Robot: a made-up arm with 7 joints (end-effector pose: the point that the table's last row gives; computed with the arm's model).
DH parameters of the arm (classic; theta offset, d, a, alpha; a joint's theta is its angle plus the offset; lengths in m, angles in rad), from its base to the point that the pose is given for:
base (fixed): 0 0.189 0 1.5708
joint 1: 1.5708 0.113 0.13 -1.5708
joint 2: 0 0.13 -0.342 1.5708
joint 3: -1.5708 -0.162 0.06 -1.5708
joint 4: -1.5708 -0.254 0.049 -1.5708
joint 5: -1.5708 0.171 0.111 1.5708
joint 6: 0 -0.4 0.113 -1.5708
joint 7: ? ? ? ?
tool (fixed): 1.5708 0.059 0 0
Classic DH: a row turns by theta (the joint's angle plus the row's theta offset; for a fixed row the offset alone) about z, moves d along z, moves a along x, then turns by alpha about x.
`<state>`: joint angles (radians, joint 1 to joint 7).
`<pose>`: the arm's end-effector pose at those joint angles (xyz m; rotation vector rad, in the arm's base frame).
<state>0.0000 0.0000 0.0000 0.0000 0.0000 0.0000 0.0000</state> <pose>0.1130 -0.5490 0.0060 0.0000 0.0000 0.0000</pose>
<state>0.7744 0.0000 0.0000 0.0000 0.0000 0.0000 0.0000</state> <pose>0.2087 -0.5490 0.1372 0.0000 -0.7744 0.0000</pose>
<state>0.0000 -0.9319 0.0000 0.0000 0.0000 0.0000 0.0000</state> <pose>0.1130 -0.1217 -0.2176 0.9319 0.0000 0.0000</pose>
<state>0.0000 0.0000 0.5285 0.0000 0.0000 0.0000 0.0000</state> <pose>0.0652 -0.5490 0.1246 0.0000 -0.5285 0.0000</pose>
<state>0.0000 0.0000 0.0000 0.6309 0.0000 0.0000 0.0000</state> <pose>0.4305 -0.3259 0.0060 0.0000 0.0000 0.6309</pose>
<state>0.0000 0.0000 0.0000 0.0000 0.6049 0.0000 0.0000</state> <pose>0.1130 -0.6125 -0.3564 0.6049 0.0000 0.0000</pose>
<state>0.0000 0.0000 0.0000 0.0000 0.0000 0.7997 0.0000</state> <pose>0.2327 -0.5490 -0.0547 0.0000 0.7997 0.0000</pose>
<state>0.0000 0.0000 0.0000 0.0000 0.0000 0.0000 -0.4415</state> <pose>0.1130 -0.5095 0.0640 -0.4415 0.0000 0.0000</pose>
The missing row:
joint 7: 1.5708 0.012 0.149 1.5708
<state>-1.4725 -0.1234 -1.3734 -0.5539 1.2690 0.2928 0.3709</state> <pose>-0.4892 -0.3591 0.9812 0.0769 1.9046 -2.1788</pose>
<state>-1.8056 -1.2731 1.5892 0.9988 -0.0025 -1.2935 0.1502</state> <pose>0.0787 -0.3879 0.2231 -0.0782 -1.0687 -0.1135</pose>
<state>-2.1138 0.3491 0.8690 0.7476 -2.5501 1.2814 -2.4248</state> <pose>-0.4390 0.2854 0.2871 1.7052 0.3425 -0.1519</pose>
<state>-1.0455 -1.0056 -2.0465 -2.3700 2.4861 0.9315 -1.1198</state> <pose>-0.3310 -0.3144 0.8056 -0.0107 1.8792 -0.4602</pose>
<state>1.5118 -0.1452 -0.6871 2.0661 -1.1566 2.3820 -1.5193</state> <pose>0.1838 0.5334 0.1709 3.0125 -0.3646 0.7608</pose>
